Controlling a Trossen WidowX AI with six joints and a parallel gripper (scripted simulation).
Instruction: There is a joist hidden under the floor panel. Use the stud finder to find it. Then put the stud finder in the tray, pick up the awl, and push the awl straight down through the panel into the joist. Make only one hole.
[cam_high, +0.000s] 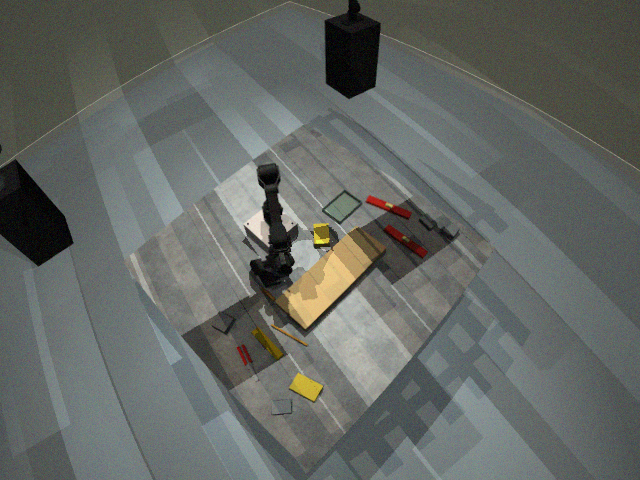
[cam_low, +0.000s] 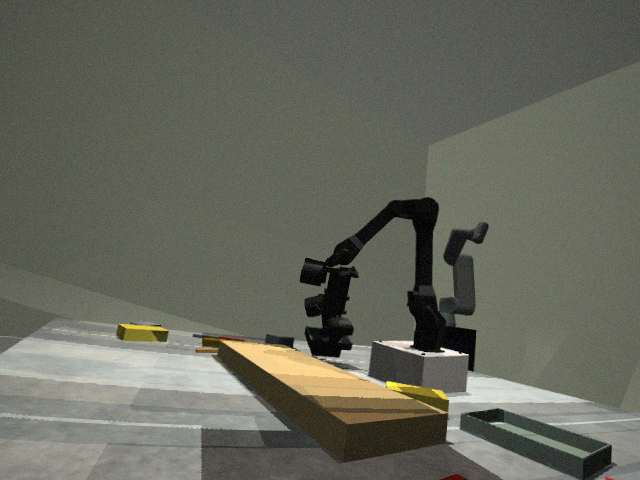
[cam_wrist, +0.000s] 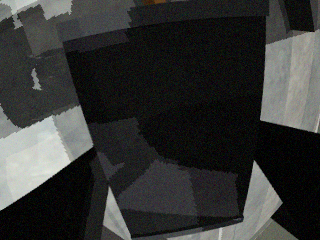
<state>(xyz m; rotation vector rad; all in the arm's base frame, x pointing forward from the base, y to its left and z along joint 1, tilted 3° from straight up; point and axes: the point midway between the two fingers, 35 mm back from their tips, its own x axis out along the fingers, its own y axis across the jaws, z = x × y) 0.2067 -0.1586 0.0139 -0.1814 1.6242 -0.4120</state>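
The awl lies 2 cm ahead of my gripper tip, 5 cm to the right of it and 6 cm below it. From my gripper tip the other things lie so: pencil 26 cm ahead, 8 cm to the right, 7 cm below; then stud finder 2 cm behind, 1 cm to the right, 2 cm below; then yellow bar 23 cm ahead, 17 cm to the right, 6 cm below.
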